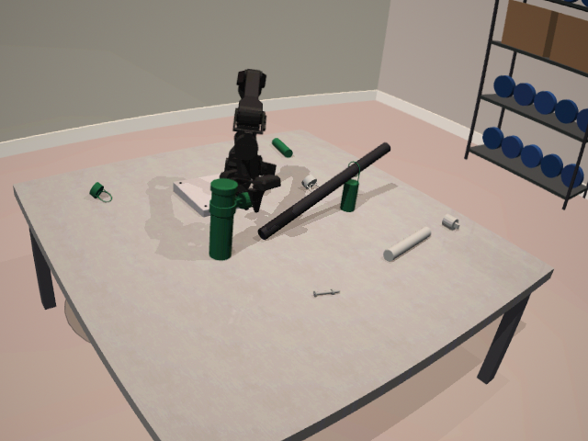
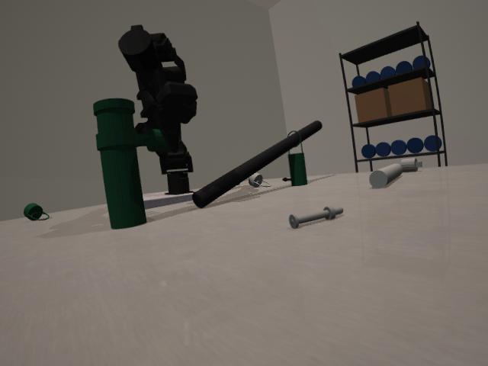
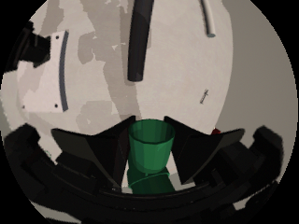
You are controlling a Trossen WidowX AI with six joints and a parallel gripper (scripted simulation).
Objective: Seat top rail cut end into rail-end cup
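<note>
My gripper tip is now 10 mm past the green rail-end cup, 20 mm to the left of it and 30 mm below it. From my gripper tip the other things lie so: grey cap: 110 mm behind, 420 mm to the left, 90 mm below; grey bolt: 280 mm ahead, 20 mm to the right, 100 mm below; grey tube: 310 mm ahead, 350 mm to the left, 90 mm below.
</note>
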